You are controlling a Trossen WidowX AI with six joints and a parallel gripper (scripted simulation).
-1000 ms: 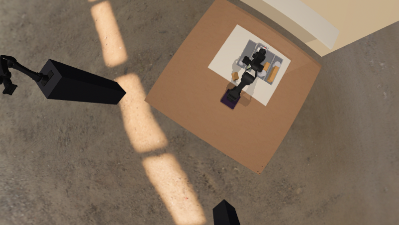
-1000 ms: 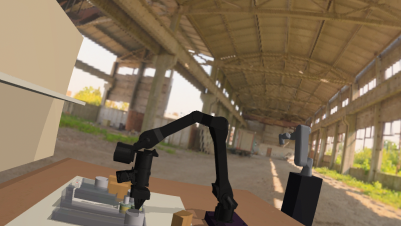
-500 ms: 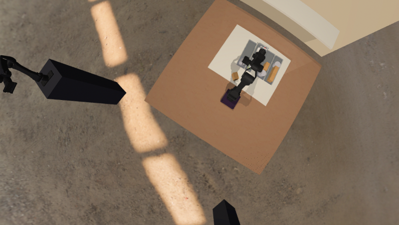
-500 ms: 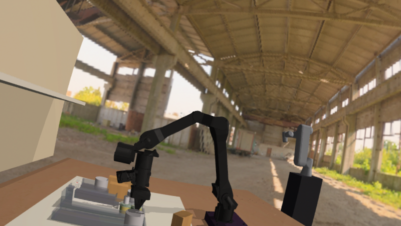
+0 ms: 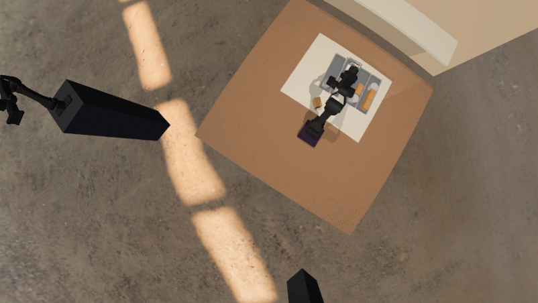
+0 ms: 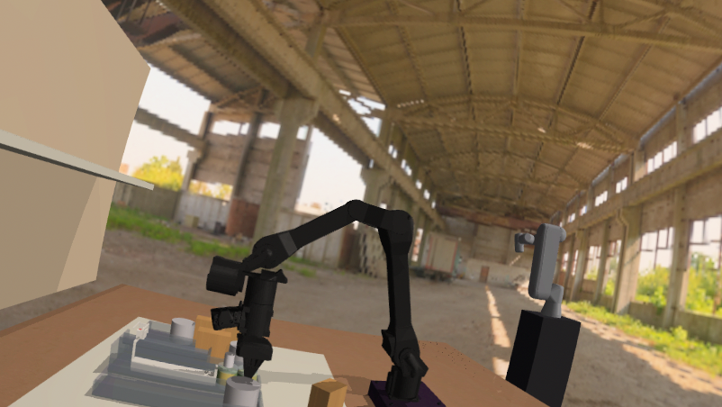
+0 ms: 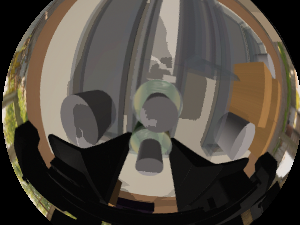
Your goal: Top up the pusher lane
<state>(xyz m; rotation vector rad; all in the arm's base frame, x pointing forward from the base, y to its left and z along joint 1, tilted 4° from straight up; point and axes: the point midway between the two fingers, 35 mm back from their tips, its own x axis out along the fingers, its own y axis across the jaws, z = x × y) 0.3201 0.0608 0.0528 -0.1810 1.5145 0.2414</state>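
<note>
My gripper tip is now 16 cm past the block and 4 cm to the right of it. The rest, counted from my gripper tip: lane rack (15 cm ahead, 1 cm to the left, 2 cm below).
</note>
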